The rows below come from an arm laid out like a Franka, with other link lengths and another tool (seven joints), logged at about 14 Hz.
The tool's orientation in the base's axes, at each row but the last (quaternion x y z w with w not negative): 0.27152, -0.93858, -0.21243, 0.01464; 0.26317, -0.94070, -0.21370, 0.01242; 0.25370, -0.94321, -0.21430, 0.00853; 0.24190, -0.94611, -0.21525, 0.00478; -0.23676, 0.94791, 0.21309, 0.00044; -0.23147, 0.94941, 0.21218, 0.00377; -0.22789, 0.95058, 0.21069, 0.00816
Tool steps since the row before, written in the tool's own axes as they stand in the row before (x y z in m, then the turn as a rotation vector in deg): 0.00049, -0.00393, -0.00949, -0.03, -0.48, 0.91; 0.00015, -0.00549, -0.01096, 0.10, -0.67, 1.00; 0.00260, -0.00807, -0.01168, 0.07, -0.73, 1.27; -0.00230, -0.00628, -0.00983, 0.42, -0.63, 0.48; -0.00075, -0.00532, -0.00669, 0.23, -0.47, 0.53; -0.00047, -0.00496, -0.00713, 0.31, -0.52, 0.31; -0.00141, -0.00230, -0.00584, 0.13, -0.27, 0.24
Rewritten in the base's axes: 0.00292, -0.00696, 0.00699, 0.14, 0.01, -1.02; 0.00405, -0.00864, 0.00770, 0.11, -0.17, -1.19; 0.00303, -0.01221, 0.00707, 0.13, -0.09, -1.46; 0.00600, -0.00789, 0.00656, -0.14, -0.50, -0.73; 0.00372, -0.00661, 0.00401, -0.05, -0.26, -0.70; 0.00326, -0.00666, 0.00455, -0.08, -0.43, -0.52; 0.00274, -0.00361, 0.00457, -0.02, -0.18, -0.34
